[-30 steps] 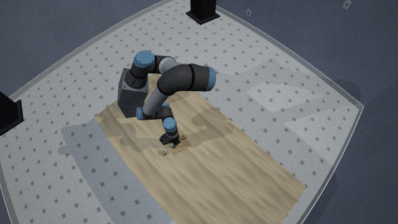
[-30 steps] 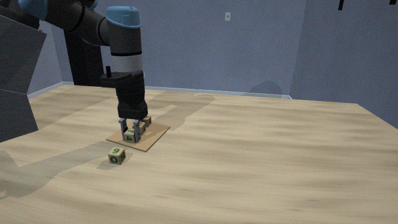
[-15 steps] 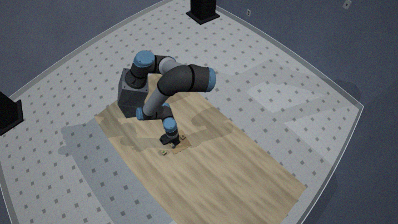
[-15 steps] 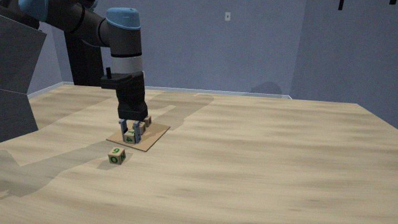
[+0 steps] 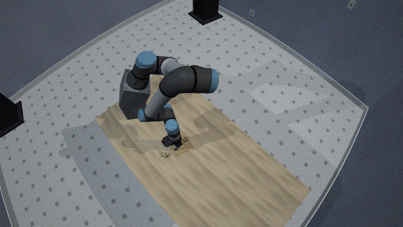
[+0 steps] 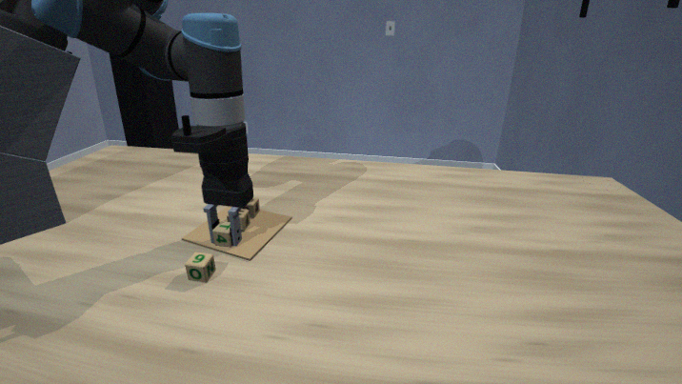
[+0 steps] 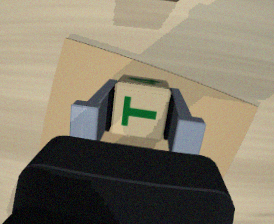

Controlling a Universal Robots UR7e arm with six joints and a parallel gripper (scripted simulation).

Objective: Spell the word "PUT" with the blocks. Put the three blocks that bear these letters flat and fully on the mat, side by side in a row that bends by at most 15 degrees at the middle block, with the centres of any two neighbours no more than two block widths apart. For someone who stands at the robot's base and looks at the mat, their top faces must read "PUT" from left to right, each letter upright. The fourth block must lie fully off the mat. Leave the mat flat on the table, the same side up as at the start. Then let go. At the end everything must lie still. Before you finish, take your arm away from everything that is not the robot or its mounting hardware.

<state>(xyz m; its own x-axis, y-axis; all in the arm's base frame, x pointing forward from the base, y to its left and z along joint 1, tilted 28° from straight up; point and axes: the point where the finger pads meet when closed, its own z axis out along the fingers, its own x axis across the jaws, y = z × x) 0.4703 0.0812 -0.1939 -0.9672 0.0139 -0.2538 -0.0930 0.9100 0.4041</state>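
My hand is right at the T block. The rest, counted from my hand: tan mat: 50 mm to the left, 20 mm below; U block: 50 mm to the left; O block: 80 mm to the right, 10 mm below, 10 mm ahead.
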